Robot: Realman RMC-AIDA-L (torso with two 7-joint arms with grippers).
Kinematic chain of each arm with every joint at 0, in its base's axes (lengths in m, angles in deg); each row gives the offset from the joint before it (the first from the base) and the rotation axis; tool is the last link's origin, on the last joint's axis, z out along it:
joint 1: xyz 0 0 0.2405 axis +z
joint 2: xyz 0 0 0 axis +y
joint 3: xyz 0 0 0.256 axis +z
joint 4: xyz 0 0 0 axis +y
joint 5: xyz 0 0 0.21 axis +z
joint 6: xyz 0 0 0 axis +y
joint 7: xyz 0 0 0.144 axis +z
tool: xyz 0 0 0
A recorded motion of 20 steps. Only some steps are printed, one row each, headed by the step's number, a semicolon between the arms.
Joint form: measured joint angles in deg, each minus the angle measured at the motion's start. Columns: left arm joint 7, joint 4, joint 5, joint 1, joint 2, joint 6, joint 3; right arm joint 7, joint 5, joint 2, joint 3, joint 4, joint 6, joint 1.
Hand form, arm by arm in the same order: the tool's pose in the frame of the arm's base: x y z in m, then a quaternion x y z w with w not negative. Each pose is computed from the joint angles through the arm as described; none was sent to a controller.
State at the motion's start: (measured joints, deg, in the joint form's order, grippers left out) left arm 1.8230 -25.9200 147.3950 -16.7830 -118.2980 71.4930 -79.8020; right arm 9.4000 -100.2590 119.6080 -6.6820 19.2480 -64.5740 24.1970
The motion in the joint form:
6: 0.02 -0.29 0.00 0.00 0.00 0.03 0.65; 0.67 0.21 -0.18 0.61 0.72 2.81 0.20
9: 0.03 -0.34 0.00 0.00 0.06 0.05 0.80; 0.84 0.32 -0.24 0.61 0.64 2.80 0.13
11: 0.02 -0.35 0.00 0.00 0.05 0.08 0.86; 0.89 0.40 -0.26 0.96 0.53 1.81 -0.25
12: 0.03 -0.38 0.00 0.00 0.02 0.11 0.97; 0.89 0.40 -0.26 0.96 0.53 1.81 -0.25
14: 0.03 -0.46 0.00 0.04 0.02 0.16 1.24; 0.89 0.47 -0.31 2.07 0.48 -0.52 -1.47
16: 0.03 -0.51 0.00 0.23 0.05 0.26 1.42; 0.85 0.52 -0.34 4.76 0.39 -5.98 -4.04
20: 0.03 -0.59 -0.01 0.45 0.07 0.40 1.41; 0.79 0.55 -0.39 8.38 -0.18 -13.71 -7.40
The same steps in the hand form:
6: -0.3154 0.3313 0.0623 -0.55805 -0.14949 -0.35296 0.73597; 0.3007 0.2593 -0.1218 -0.82818 0.28800 0.26561 0.40077
9: -0.3150 0.3314 0.0623 -0.55897 -0.14852 -0.35323 0.73534; 0.3018 0.2594 -0.1210 -0.82715 0.28960 0.26538 0.40190
11: -0.3148 0.3314 0.0621 -0.55923 -0.14834 -0.35360 0.73500; 0.3021 0.2591 -0.1184 -0.82242 0.28964 0.27206 0.40709
12: -0.3143 0.3314 0.0616 -0.55979 -0.14806 -0.35411 0.73438; 0.3021 0.2591 -0.1184 -0.82242 0.28964 0.27206 0.40709
14: -0.3135 0.3313 0.0608 -0.56122 -0.14731 -0.35490 0.73306; 0.3036 0.2565 -0.1124 -0.80945 0.29199 0.28757 0.42052
16: -0.3140 0.3303 0.0606 -0.56178 -0.14700 -0.35454 0.73286; 0.3057 0.2508 -0.0980 -0.77830 0.29268 0.32325 0.45178
20: -0.3148 0.3291 0.0612 -0.56074 -0.14684 -0.35434 0.73379; 0.3102 0.2419 -0.0752 -0.73369 0.28268 0.36617 0.49770

